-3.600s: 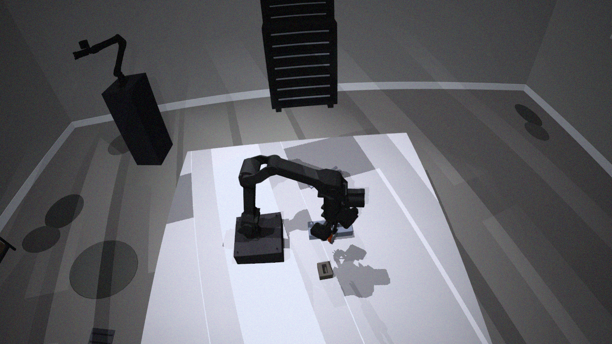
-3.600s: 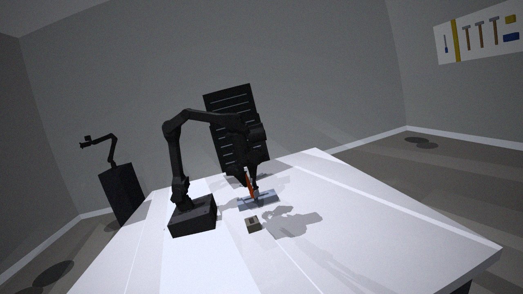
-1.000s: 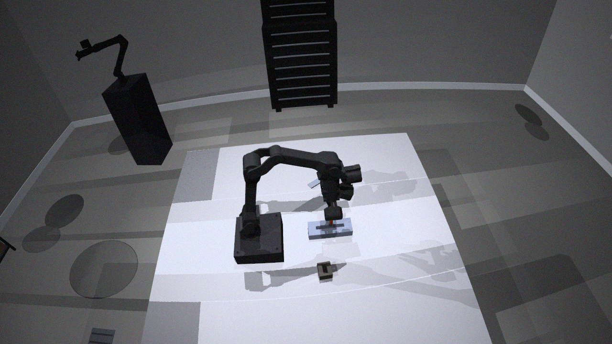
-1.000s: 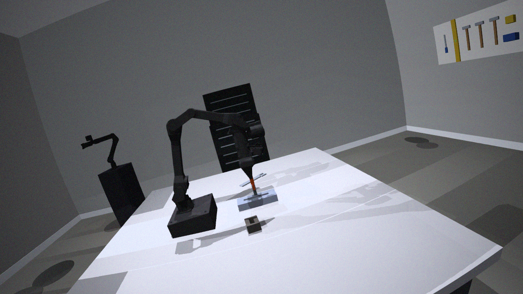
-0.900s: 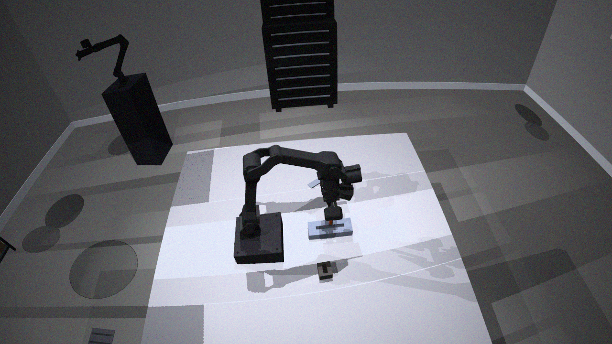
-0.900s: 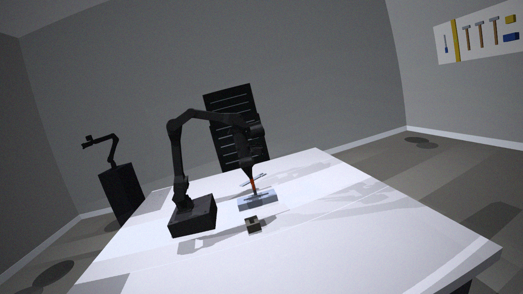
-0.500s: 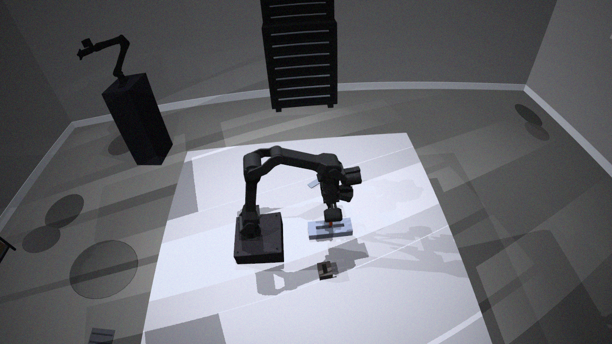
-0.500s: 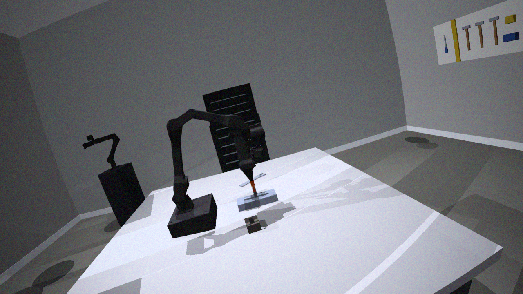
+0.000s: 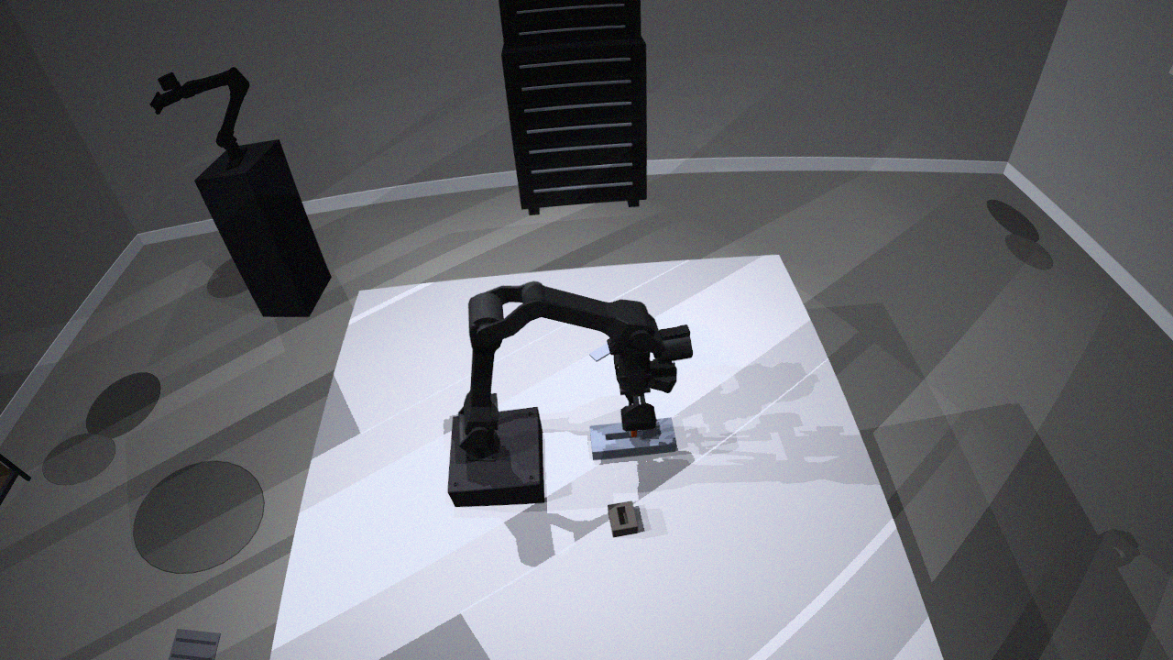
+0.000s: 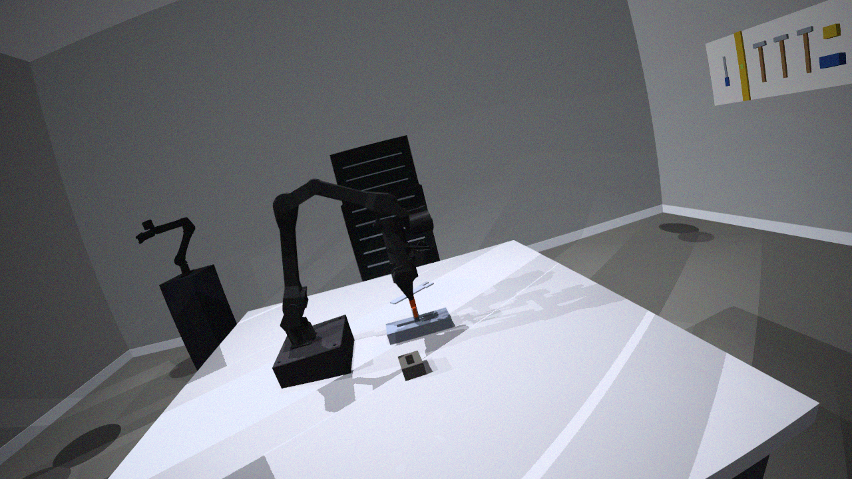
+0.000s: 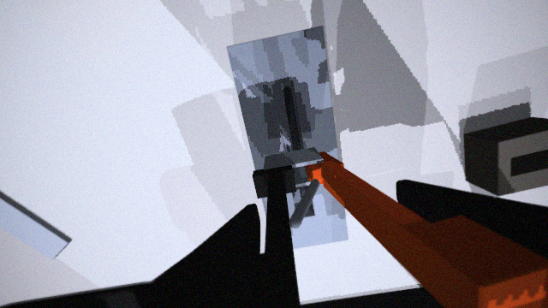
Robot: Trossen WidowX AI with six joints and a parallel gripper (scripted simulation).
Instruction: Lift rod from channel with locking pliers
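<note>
My gripper tip is now 1 cm to the right of the channel block and 10 cm above it. Round my gripper tip: thin grey plate (1 cm behind, 34 cm to the left, 11 cm below); tan holster (1 cm behind, 19 cm to the right, 10 cm below).
</note>
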